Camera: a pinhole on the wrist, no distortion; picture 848 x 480 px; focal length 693.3 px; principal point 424.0 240.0 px. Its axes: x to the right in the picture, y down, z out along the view. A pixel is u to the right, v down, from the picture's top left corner.
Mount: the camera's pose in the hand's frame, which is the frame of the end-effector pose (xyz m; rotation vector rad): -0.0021 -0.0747 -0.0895 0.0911 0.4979 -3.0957
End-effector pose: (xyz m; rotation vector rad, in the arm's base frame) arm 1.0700 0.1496 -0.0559 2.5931 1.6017 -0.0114
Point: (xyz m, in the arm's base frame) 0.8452 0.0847 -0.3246
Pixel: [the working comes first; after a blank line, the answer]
In the camera's frame: 0.1205 -0.0009 0.3793

644.3 238.3
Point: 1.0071 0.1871 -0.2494
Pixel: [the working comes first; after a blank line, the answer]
In the camera's frame: -0.0341 -0.0742 0.2649

334.7 45.9
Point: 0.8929 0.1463 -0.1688
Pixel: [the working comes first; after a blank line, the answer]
In the camera's frame: 0.0622 0.0239 0.2170

622.8 316.4
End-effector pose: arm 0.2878 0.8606 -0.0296 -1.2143 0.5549 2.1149
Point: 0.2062 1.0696 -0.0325
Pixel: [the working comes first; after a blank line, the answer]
In the camera's frame: -0.1160 -0.0663 0.2547

108.3 59.5
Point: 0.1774 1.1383 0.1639
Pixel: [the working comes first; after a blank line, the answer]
In the camera's frame: 0.0137 -0.0987 0.4167

446.8 75.8
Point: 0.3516 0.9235 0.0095
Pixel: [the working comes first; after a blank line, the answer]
In the camera's frame: 0.0300 -0.0225 0.1097

613.7 97.9
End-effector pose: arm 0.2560 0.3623 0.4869 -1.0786 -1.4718 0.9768
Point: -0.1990 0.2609 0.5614
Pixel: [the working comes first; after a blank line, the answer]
In the camera's frame: 0.0097 -0.0870 0.5329

436.6 126.8
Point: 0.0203 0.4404 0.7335
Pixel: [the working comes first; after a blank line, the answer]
In the camera's frame: -0.1766 0.0761 0.3124

32.1 408.8
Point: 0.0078 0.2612 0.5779
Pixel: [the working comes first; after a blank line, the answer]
In the camera's frame: 0.0331 -0.0337 0.3338

492.7 169.9
